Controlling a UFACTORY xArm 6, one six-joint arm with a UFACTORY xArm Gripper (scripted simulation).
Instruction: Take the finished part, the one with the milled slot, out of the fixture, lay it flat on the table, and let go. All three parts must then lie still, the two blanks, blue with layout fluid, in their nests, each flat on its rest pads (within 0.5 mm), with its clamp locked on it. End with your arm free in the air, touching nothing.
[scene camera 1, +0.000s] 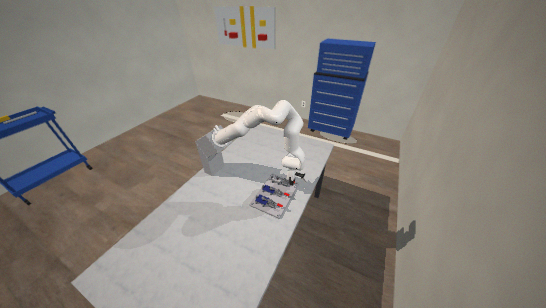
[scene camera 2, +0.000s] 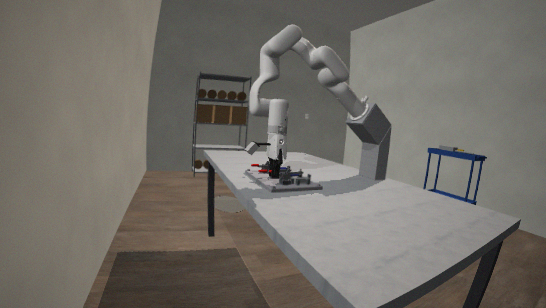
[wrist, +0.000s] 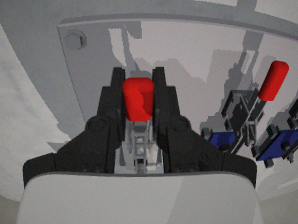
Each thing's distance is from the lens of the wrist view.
my gripper (wrist: 138, 83): 13 cm
grey fixture plate (wrist: 205, 58): 17 cm
red handle (wrist: 138, 93): 10 cm
The marked spots on the grey fixture plate and the red handle are 8 cm apart.
